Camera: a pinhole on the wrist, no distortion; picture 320 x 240 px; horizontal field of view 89.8 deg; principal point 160.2 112.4 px. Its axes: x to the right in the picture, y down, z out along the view. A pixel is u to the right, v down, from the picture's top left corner.
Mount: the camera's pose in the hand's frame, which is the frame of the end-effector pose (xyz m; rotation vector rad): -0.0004 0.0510 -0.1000 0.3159 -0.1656 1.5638
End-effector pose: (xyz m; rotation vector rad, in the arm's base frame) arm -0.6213 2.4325 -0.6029 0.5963 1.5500 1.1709
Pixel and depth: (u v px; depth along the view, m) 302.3 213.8 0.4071
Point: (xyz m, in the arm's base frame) -0.2152 2.5133 -0.2548
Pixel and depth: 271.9 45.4 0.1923
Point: -0.5695 2.6068 -0.5322
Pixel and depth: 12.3 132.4 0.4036
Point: -0.3718 2.3170 -0.9729
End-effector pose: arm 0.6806 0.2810 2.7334 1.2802 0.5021 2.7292
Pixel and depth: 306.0 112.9 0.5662
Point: 1.1183 0.0957 3.2488
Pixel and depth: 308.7 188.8 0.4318
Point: 1.1446 0.0819 2.9808
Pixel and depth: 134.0 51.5 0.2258
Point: 0.6814 0.3754 2.8514
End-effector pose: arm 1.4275 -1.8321 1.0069 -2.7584 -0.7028 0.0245
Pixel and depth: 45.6 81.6 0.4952
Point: 1.3258 -1.3336 0.8949
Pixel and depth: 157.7 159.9 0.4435
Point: 1.2773 -1.7051 0.7116
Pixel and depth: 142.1 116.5 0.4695
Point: 1.3609 -1.6072 0.7326
